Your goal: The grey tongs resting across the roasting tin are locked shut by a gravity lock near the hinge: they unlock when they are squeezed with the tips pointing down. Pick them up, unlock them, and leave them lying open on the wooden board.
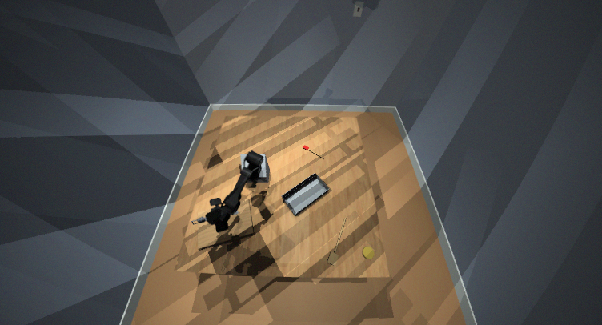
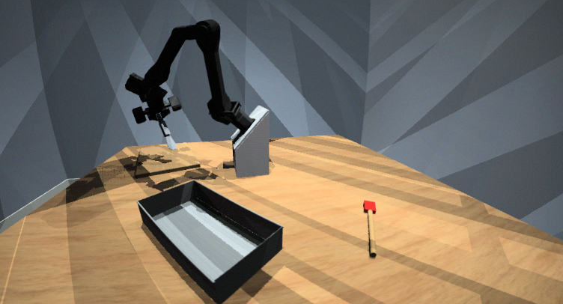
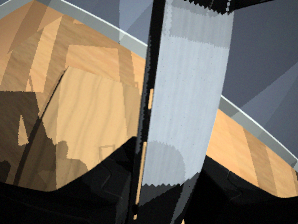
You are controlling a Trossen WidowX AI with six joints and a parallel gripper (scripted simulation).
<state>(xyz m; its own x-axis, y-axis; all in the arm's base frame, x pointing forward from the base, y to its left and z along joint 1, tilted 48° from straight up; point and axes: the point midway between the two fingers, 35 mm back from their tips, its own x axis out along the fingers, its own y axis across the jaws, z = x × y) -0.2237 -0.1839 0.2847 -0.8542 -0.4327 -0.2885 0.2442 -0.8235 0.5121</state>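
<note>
The wooden board lies 20 mm ahead of my gripper tip, 10 mm to the left of it and 170 mm below it. Round my gripper tip: roasting tin 580 mm ahead, 150 mm to the left, 150 mm below.
</note>
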